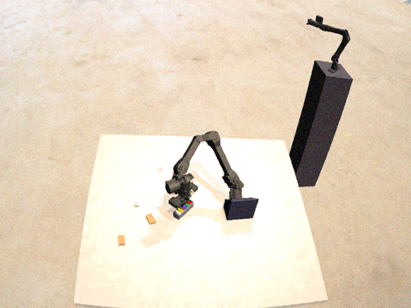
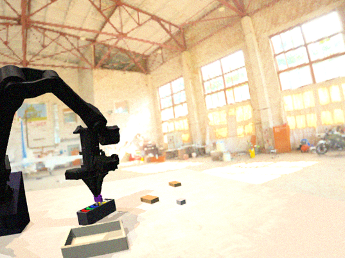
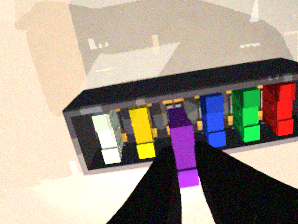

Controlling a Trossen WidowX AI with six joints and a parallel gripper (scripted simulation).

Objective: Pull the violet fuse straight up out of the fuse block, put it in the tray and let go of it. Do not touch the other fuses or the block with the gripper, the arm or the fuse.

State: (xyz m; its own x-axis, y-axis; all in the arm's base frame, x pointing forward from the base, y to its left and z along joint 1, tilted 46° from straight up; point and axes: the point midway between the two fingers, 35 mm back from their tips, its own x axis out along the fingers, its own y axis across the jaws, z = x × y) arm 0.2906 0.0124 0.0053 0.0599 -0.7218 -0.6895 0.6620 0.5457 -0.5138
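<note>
My gripper tip is now 20 mm past the cream tray, 190 mm to the left of it and 60 mm above it. Also, from my gripper tip: violet fuse: 10 mm below; flat tile: 110 mm ahead, 340 mm to the right, 60 mm below; small cube: 260 mm ahead, 50 mm to the right, 60 mm below.
</note>
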